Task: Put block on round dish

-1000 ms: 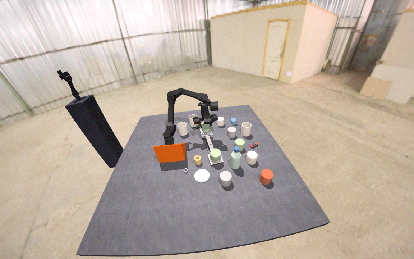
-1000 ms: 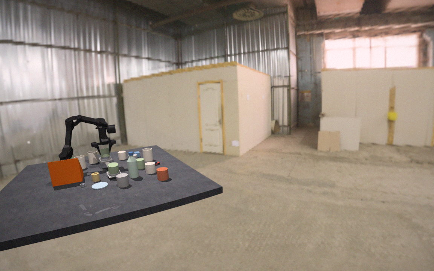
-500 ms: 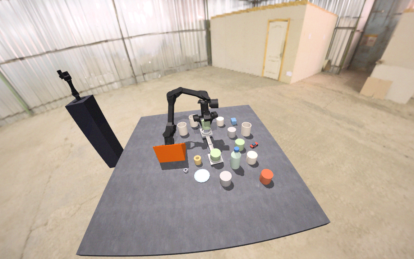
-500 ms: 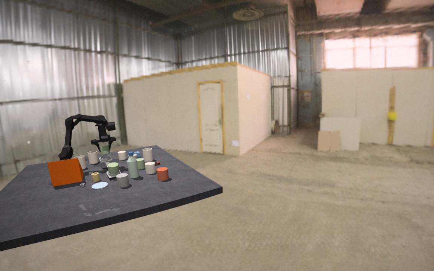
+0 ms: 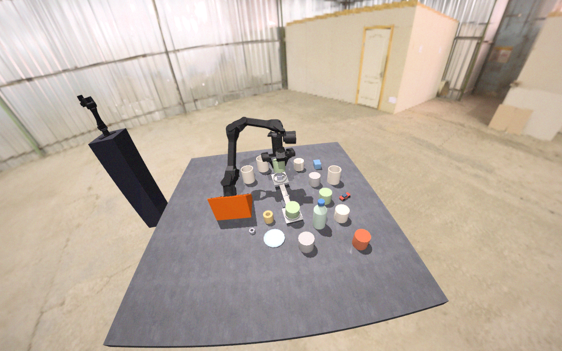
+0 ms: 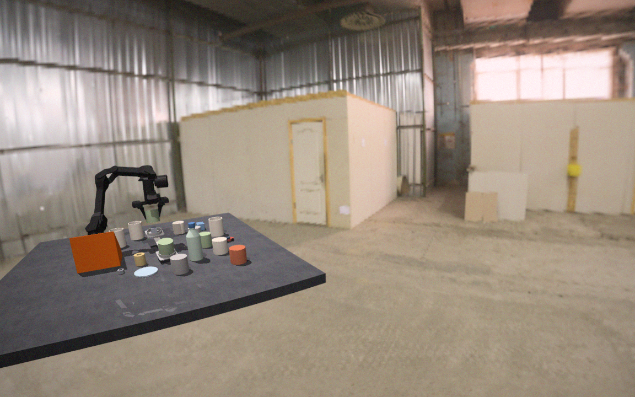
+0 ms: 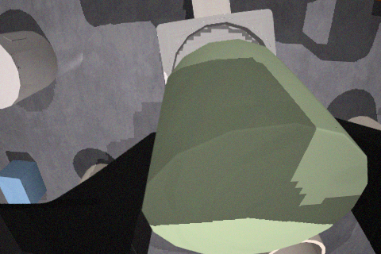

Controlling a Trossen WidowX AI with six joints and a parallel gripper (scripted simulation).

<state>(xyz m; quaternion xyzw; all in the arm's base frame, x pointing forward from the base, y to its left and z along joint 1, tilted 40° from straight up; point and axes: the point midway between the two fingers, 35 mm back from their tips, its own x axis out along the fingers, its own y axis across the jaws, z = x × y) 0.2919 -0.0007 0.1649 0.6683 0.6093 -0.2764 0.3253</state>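
Right now the grey block is 1 cm to the right of my gripper tip and 6 cm below it. From my gripper tip the other things lie so: blue cube: 30 cm ahead, 14 cm to the left, 13 cm below; yellow spool: 12 cm behind, 25 cm to the right, 13 cm below; round pale blue dish: 11 cm behind, 37 cm to the right, 15 cm below.
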